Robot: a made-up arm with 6 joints. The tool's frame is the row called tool.
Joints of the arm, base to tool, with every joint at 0 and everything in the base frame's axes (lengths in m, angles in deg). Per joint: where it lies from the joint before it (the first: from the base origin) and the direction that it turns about. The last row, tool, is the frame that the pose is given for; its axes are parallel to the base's.
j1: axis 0 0 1 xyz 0 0 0.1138
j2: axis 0 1 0 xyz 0 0 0
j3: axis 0 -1 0 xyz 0 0 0.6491
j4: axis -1 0 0 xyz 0 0 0
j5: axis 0 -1 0 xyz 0.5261 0 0
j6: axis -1 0 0 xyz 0 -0.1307 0
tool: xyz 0 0 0
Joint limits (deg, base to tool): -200..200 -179.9..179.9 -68..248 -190..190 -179.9..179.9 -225..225
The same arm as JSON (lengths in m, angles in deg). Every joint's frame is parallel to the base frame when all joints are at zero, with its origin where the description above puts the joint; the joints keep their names.
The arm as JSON. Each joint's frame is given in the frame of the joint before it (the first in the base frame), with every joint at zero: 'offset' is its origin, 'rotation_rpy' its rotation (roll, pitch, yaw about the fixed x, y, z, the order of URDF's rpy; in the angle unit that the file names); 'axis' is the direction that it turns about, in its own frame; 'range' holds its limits. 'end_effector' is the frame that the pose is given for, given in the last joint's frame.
{"length_unit": "m", "angle_unit": "deg", "chain": [{"id": "j1", "offset": [0.0, 0.0, 0.1138], "rotation_rpy": [0.0, 0.0, 0.0], "axis": "+z", "range": [-200.0, 200.0]}, {"id": "j2", "offset": [0.0, 0.0, 0.0], "rotation_rpy": [0.0, 0.0, 0.0], "axis": "+y", "range": [-179.9, 179.9]}, {"id": "j3", "offset": [0.0, 0.0, 0.6491], "rotation_rpy": [0.0, 0.0, 0.0], "axis": "-y", "range": [-68.0, 248.0]}, {"id": "j4", "offset": [0.0, 0.0, 0.0], "rotation_rpy": [0.0, 0.0, 0.0], "axis": "-x", "range": [-190.0, 190.0]}, {"id": "j5", "offset": [0.5261, 0.0, 0.0], "rotation_rpy": [0.0, 0.0, 0.0], "axis": "-y", "range": [-179.9, 179.9]}, {"id": "j6", "offset": [0.0, -0.1307, 0.0], "rotation_rpy": [0.0, 0.0, 0.0], "axis": "-x", "range": [-225.0, 225.0]}], "end_effector": {"offset": [0.0, 0.0, 0.0], "rotation_rpy": [0.0, 0.0, 0.0]}}
